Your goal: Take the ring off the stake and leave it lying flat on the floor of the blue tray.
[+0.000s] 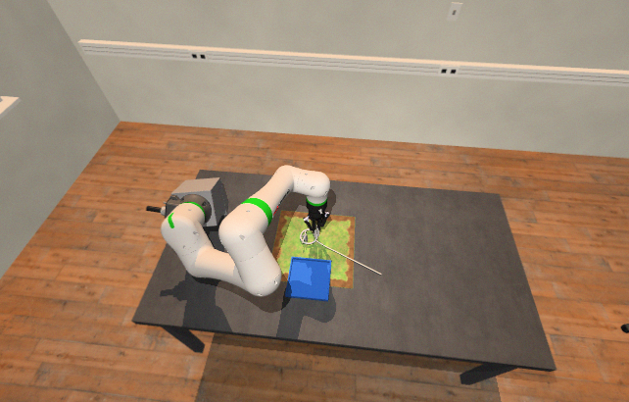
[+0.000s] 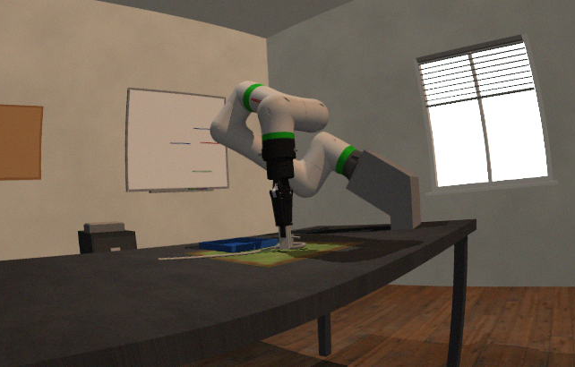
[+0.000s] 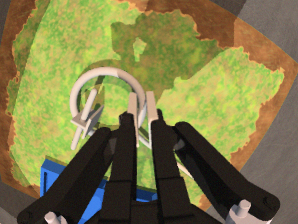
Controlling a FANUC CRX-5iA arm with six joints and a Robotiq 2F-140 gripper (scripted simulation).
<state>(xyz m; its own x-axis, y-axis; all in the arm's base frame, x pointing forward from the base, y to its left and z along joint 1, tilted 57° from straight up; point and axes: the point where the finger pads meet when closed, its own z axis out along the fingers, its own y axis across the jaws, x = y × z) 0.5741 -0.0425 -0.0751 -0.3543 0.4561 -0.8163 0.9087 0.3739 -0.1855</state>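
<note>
The grey stake lies 50 mm behind my hand, 30 mm to the right of it and 20 mm below it. Round my hand: blue tray (240 mm to the right, 30 mm below, 20 mm behind); ring (40 mm behind, 30 mm below, 10 mm to the right).
</note>
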